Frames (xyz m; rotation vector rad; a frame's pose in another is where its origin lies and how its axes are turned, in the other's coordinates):
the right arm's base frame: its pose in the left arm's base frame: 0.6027 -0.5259 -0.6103 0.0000 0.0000 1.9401
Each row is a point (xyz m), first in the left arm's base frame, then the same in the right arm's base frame.
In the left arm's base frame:
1: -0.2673 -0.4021 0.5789
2: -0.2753 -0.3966 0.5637
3: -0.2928 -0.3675 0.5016
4: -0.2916 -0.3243 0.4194
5: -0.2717 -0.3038 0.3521
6: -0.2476 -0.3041 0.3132
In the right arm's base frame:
1: 0.4295 0.7667 1.1892
2: 0.4375 0.7721 1.1740
3: 0.4710 0.7779 1.1119
4: 0.5108 0.7612 1.0297
5: 0.5228 0.7353 0.9624
6: 0.5138 0.7129 0.9235

